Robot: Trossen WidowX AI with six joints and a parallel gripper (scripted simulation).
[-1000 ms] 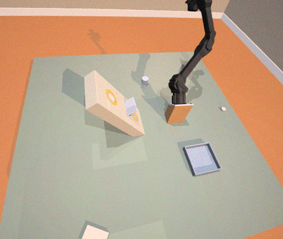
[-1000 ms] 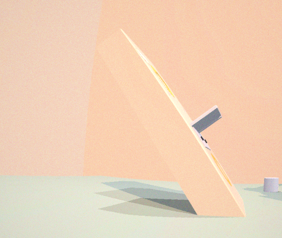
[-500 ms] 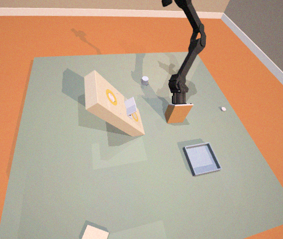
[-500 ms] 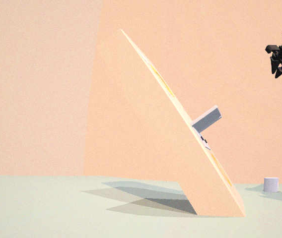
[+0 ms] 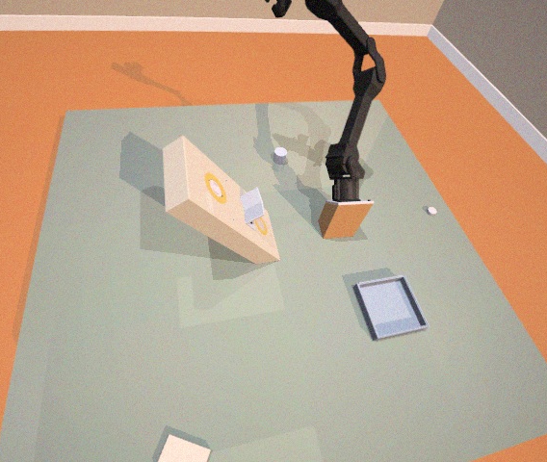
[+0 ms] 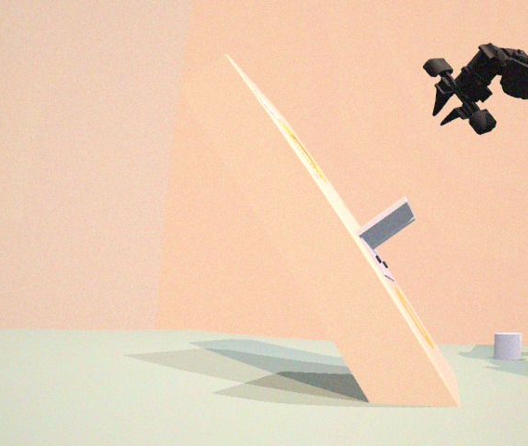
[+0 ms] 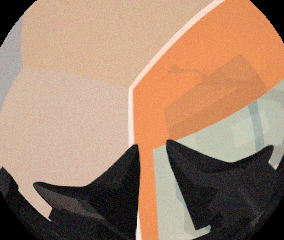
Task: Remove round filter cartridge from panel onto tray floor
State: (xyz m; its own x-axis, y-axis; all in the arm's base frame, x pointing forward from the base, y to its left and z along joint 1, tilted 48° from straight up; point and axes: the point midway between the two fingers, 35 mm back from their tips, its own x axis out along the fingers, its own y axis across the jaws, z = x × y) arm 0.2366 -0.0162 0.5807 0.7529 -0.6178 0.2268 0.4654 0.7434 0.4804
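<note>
The round filter cartridge lies 70 mm ahead of my gripper tip, 520 mm to the left of it and 240 mm below it. From my gripper tip the other things lie so: grey tray (410 mm behind, 730 mm to the left, 460 mm below); grey bracket (30 mm behind, 510 mm to the left, 330 mm below); cream service panel (30 mm ahead, 510 mm to the left, 320 mm below).
</note>
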